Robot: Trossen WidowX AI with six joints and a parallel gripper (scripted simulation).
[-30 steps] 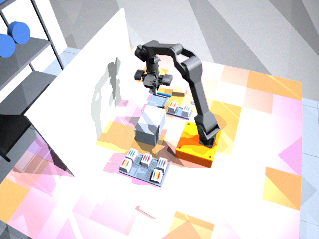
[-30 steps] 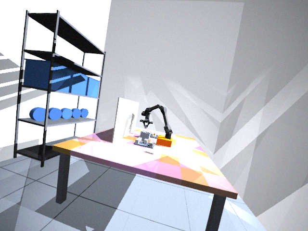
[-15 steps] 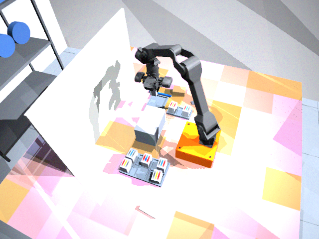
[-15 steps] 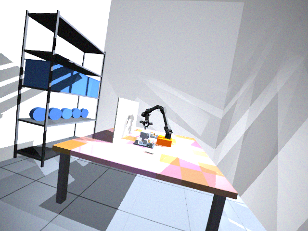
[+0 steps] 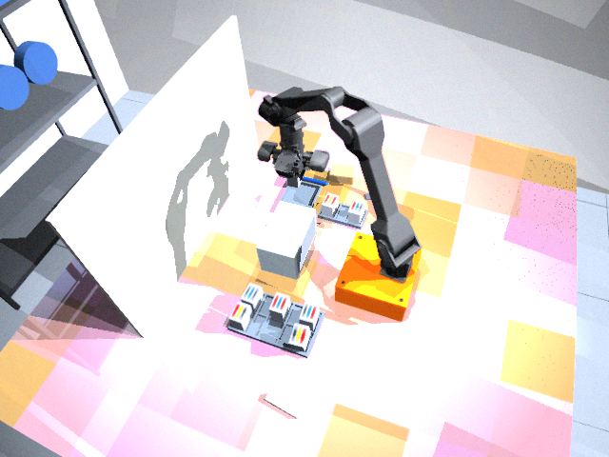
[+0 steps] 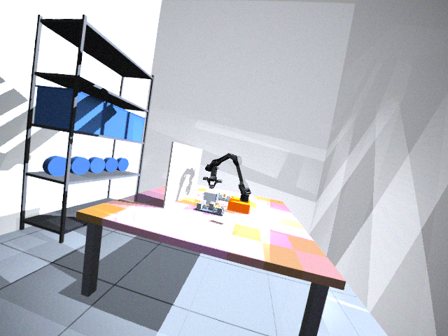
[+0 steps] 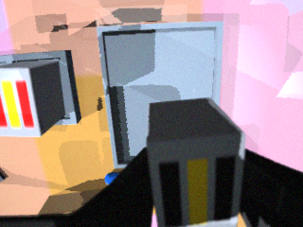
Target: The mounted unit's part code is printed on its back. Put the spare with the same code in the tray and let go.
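Now: gripper tip 10 mm past the shallow grey tray and 80 mm above it. From my gripper tip the other things lie so: white mounted unit: 70 mm behind, 190 mm to the left, 30 mm below; then white upright panel: 180 mm ahead, 210 mm to the left, 140 mm above; then spare block: 20 mm above.
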